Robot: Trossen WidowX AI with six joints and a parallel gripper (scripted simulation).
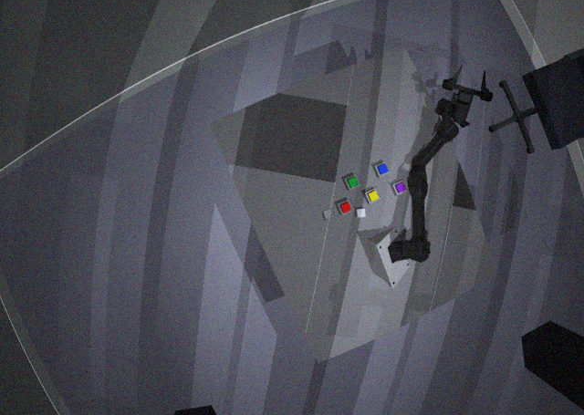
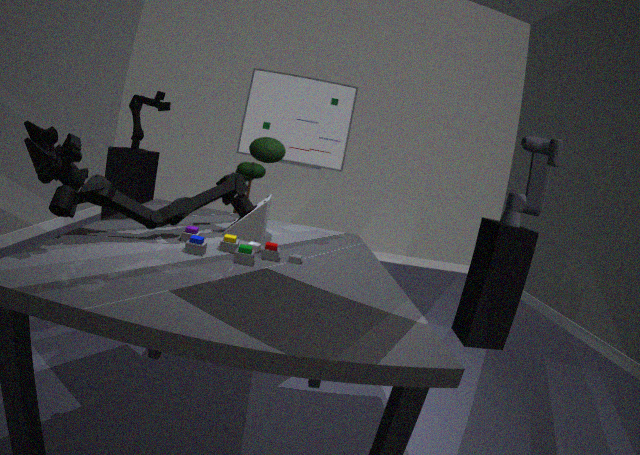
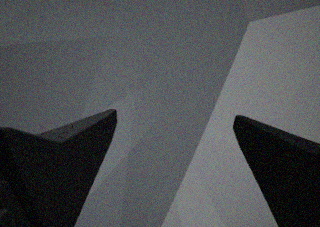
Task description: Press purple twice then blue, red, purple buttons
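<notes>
Right now my gripper tip is 34 cm past the purple button, 34 cm to the right of it and 22 cm above it. From my gripper tip the other things lie so: green button 26 cm behind, 52 cm to the left, 22 cm below; then blue button 25 cm behind, 39 cm to the left, 22 cm below; then yellow button 33 cm behind, 46 cm to the left, 22 cm below.
</notes>
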